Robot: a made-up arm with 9 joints. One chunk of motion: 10 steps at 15 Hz.
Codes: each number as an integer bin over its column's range. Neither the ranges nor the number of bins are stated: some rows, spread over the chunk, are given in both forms.
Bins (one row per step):
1: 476 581 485 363 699 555
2: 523 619 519 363 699 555
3: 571 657 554 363 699 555
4: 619 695 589 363 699 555
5: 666 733 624 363 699 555
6: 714 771 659 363 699 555
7: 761 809 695 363 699 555
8: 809 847 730 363 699 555
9: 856 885 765 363 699 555
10: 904 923 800 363 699 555
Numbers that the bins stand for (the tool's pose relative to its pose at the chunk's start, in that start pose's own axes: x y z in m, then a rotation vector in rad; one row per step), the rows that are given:
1: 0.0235 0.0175 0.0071 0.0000 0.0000 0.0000
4: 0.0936 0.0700 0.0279 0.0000 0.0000 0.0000
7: 0.1633 0.1225 0.0491 0.0000 0.0000 0.0000
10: 0.2334 0.1750 0.0702 0.0000 0.0000 0.0000
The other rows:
2: 0.0465 0.0350 0.0139 0.0000 0.0000 0.0000
3: 0.0701 0.0525 0.0209 0.0000 0.0000 0.0000
5: 0.1167 0.0875 0.0349 0.0000 0.0000 0.0000
6: 0.1402 0.1050 0.0419 0.0000 0.0000 0.0000
8: 0.1868 0.1400 0.0561 0.0000 0.0000 0.0000
9: 0.2099 0.1575 0.0632 0.0000 0.0000 0.0000

